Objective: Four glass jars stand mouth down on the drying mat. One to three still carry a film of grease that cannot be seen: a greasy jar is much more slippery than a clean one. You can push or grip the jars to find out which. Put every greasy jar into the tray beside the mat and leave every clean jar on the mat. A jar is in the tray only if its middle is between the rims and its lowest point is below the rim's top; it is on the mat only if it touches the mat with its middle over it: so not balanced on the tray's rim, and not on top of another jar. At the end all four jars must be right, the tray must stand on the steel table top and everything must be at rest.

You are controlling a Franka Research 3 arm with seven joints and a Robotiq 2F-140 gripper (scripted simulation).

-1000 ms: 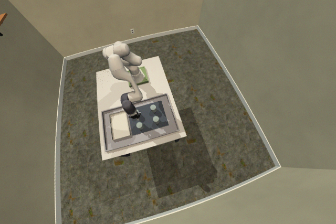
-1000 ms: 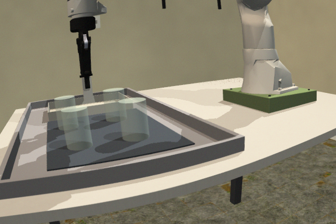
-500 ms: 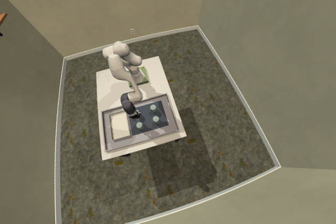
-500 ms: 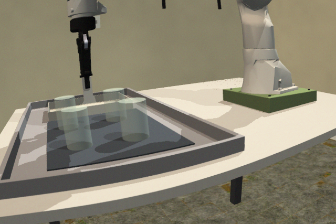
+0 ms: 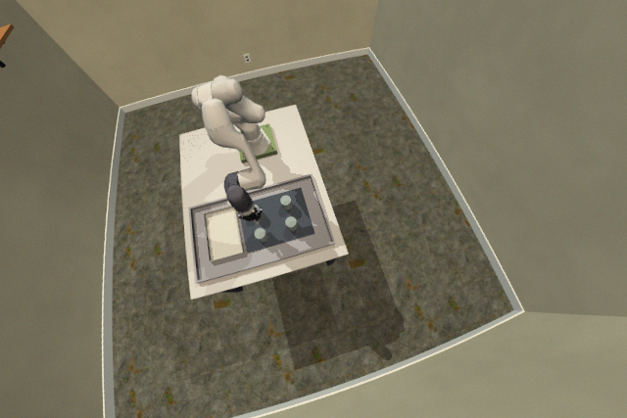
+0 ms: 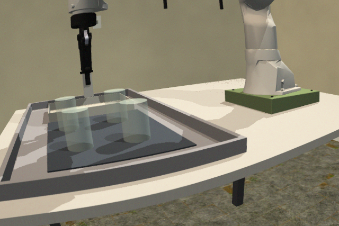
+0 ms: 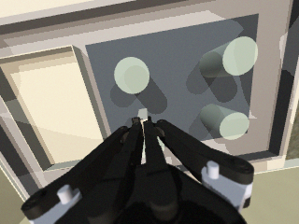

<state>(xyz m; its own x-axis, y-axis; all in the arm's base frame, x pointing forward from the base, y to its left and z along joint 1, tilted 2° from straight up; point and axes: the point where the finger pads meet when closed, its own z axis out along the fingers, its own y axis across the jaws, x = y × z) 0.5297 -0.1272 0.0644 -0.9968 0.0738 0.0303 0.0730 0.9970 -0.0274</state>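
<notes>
My gripper is now 12 cm above the dark mat, 9 cm to the right of it and 1 cm past it. From my hand the other things lie so: cream tray: 22 cm to the right, 11 cm below, 3 cm behind.
</notes>
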